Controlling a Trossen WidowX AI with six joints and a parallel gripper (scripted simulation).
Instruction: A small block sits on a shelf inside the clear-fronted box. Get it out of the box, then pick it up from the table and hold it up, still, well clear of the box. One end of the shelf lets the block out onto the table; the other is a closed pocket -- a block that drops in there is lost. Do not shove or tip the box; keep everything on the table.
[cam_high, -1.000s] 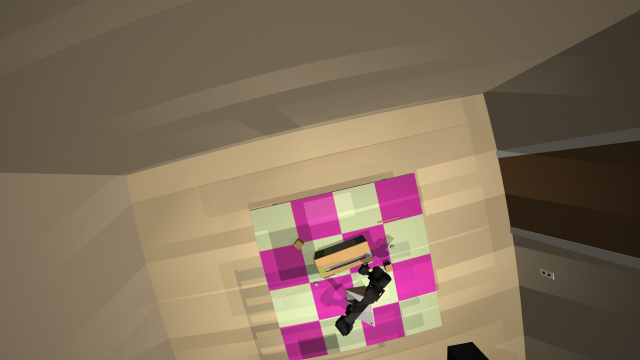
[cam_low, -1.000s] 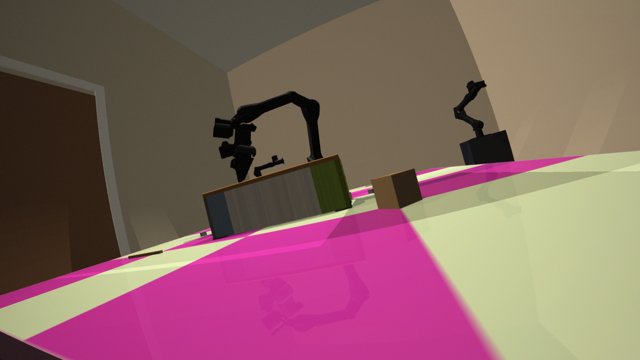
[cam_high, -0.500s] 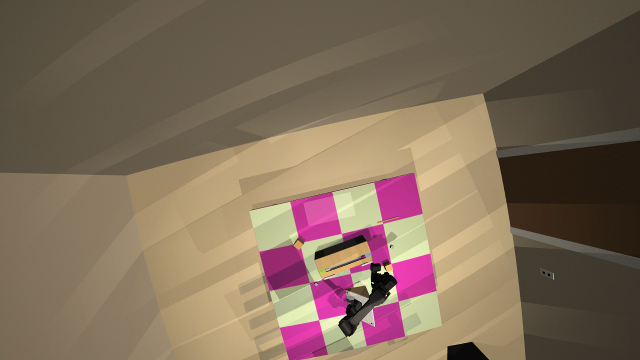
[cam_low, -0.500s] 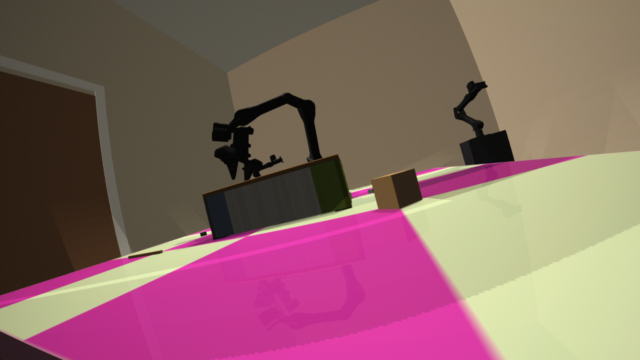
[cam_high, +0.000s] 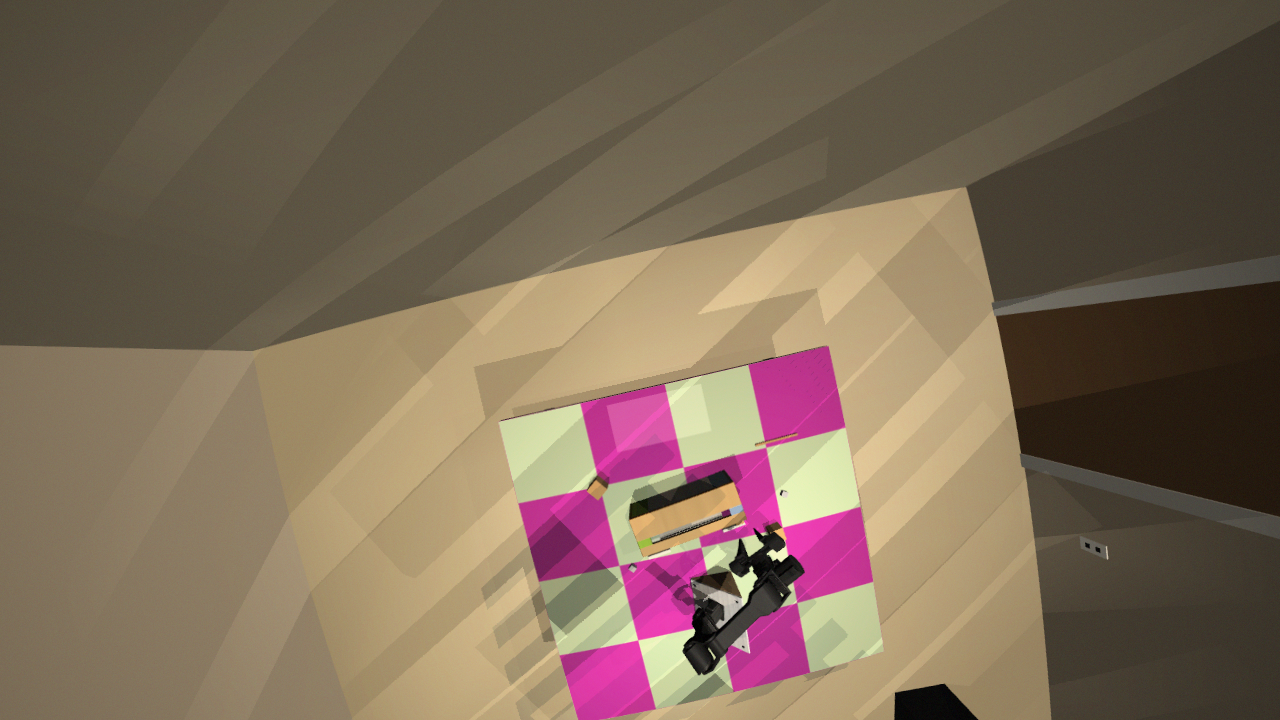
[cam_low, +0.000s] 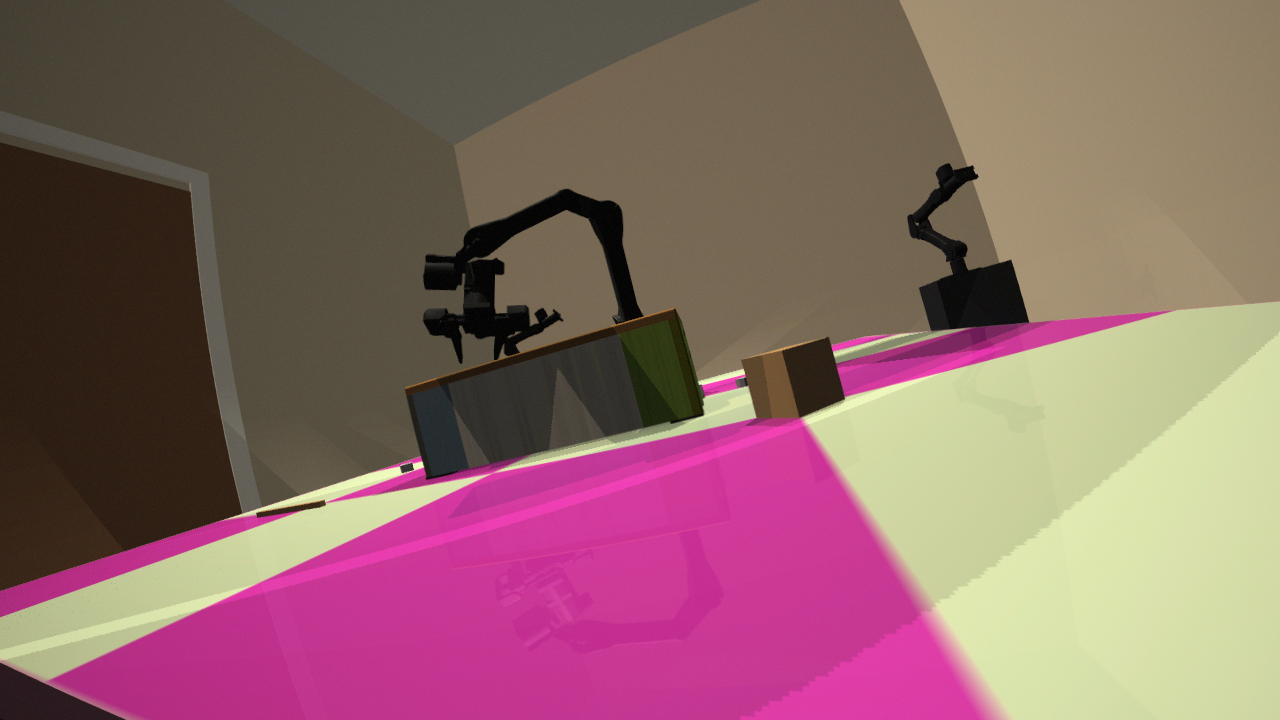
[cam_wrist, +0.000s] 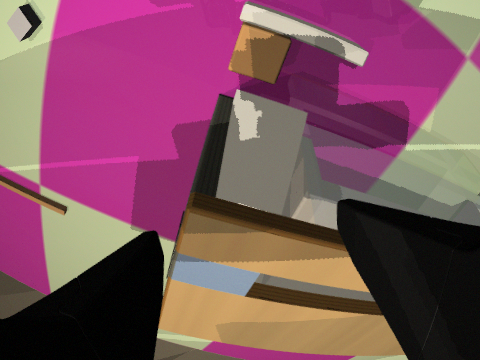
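Right now my gripper tip is 20 mm past the small tan block, 10 mm to the left of it and 140 mm above it. Also, from my gripper tip: thin stick (270 mm ahead, 180 mm to the right, 160 mm below); then box (10 mm ahead, 180 mm to the left, 100 mm below).
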